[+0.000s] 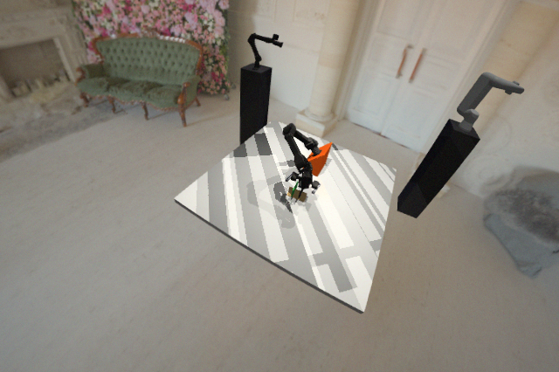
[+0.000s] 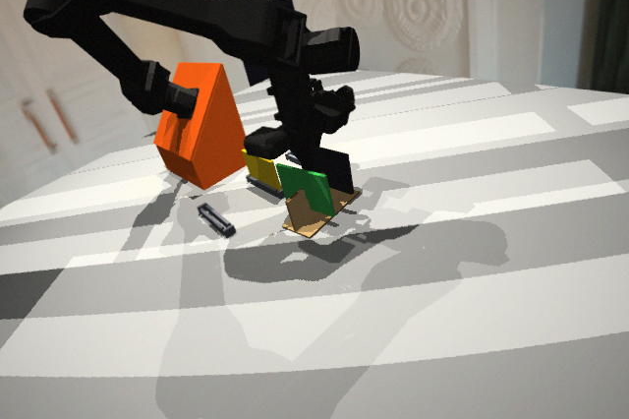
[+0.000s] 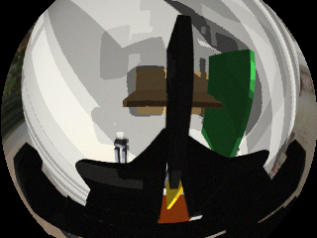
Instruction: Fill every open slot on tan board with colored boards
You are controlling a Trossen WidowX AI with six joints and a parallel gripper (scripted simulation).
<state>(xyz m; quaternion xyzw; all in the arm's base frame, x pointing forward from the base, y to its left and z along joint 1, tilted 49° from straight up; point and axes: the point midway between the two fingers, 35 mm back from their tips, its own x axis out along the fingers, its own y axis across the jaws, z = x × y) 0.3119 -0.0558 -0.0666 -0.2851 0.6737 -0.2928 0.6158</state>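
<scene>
Right now my gripper tip is 30 mm short of the tan board, 30 mm above it and 20 mm to the left of it. Also, from my gripper tip: yellow board (120 mm behind, 30 mm below, 20 mm to the right); then green board (50 mm to the right, 30 mm ahead, 10 mm below); then black board (30 mm ahead).
</scene>
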